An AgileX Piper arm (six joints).
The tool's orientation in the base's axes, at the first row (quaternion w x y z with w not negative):
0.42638, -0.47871, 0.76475, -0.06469
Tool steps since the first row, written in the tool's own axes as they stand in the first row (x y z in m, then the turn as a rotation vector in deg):
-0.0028, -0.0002, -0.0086, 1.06, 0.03, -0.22
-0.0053, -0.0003, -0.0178, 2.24, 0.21, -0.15
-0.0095, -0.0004, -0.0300, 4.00, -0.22, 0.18
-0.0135, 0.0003, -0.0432, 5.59, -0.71, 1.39
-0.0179, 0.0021, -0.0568, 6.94, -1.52, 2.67
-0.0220, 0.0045, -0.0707, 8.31, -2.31, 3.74
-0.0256, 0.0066, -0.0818, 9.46, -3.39, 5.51
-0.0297, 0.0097, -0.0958, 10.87, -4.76, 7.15
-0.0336, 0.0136, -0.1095, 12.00, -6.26, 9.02
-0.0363, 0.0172, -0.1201, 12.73, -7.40, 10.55
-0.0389, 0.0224, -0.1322, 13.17, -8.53, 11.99
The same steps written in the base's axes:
-0.0055, -0.0006, 0.0072, -0.37, -0.89, -0.50
-0.0116, -0.0015, 0.0145, -0.65, -1.70, -1.33
-0.0195, -0.0020, 0.0247, -0.43, -3.21, -2.36
-0.0286, -0.0026, 0.0349, 0.48, -4.35, -3.81
-0.0388, -0.0024, 0.0452, 1.70, -5.45, -5.00
-0.0496, -0.0021, 0.0551, 2.75, -6.62, -6.08
-0.0583, -0.0016, 0.0631, 4.55, -7.55, -7.32
-0.0697, -0.0011, 0.0728, 6.39, -8.89, -8.49
-0.0814, -0.0002, 0.0817, 8.54, -10.00, -9.57
-0.0909, 0.0006, 0.0881, 10.28, -10.71, -10.39
-0.1026, 0.0017, 0.0946, 11.99, -11.21, -10.98

